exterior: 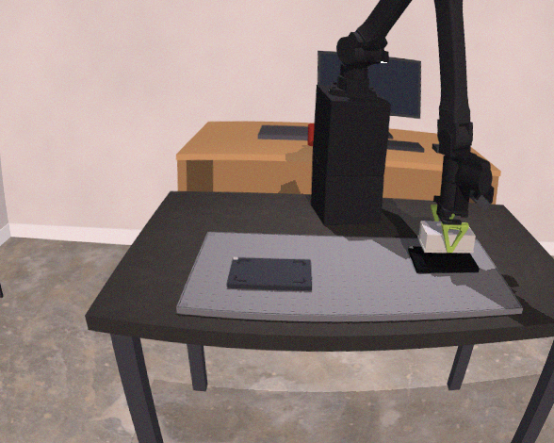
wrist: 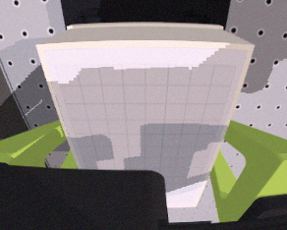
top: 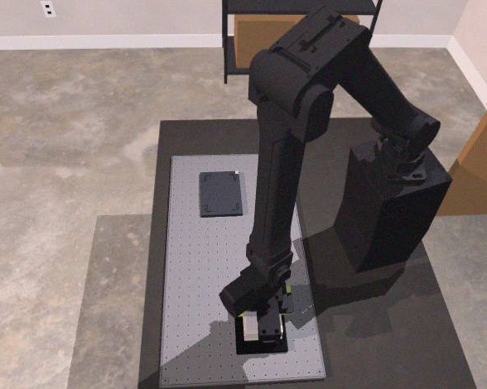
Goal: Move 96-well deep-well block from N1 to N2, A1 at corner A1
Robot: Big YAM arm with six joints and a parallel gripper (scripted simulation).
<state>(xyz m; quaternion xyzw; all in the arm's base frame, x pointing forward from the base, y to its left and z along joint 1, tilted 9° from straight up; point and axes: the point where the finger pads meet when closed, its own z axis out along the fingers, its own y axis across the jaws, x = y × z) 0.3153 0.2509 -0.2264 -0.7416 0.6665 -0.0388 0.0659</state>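
The black plate nest N1 is 50 mm below my hand. From my hand the other things lie so: dark plate nest N2: 380 mm to the right, 130 mm ahead, 50 mm below; white deep-well block: 10 mm above.
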